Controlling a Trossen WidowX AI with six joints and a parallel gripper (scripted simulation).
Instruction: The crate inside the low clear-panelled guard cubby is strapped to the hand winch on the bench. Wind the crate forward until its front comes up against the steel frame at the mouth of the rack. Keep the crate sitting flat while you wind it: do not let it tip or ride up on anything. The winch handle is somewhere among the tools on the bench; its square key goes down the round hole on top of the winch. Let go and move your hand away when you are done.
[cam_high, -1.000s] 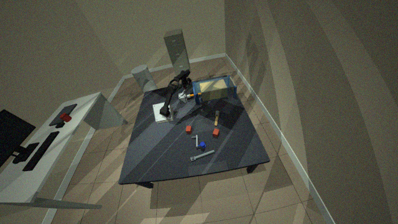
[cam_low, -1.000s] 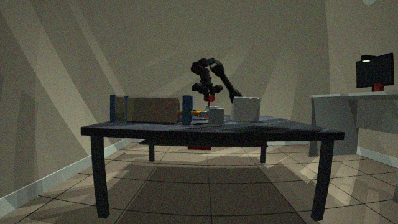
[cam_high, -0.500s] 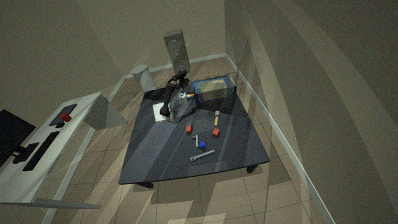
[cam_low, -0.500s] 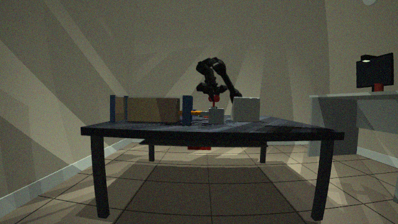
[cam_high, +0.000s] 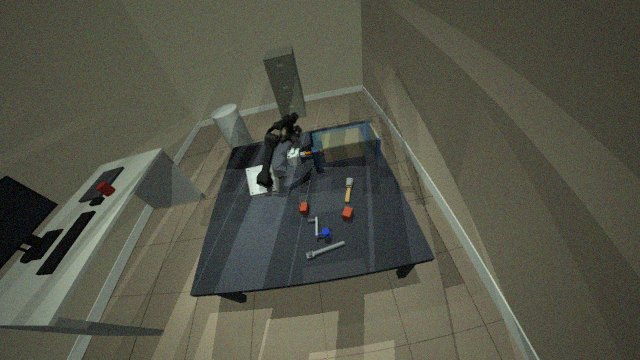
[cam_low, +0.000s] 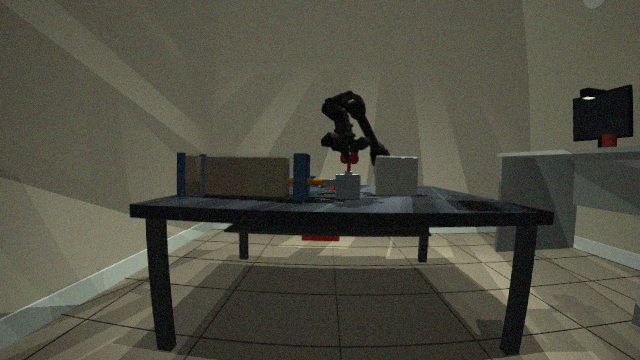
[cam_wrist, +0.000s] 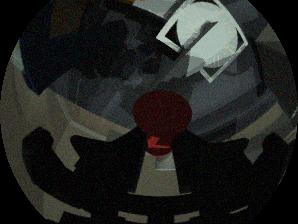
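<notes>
Now: the crank arm 5 cm to the right of my gripper tip and 3 cm below it. From my gripper tip the other things lie so: grey winch: 3 cm behind, 12 cm to the right, 10 cm below; red knob: 1 cm ahead, 1 cm to the right; blue frame: 15 cm ahead, 13 cm to the right, 3 cm below.
</notes>
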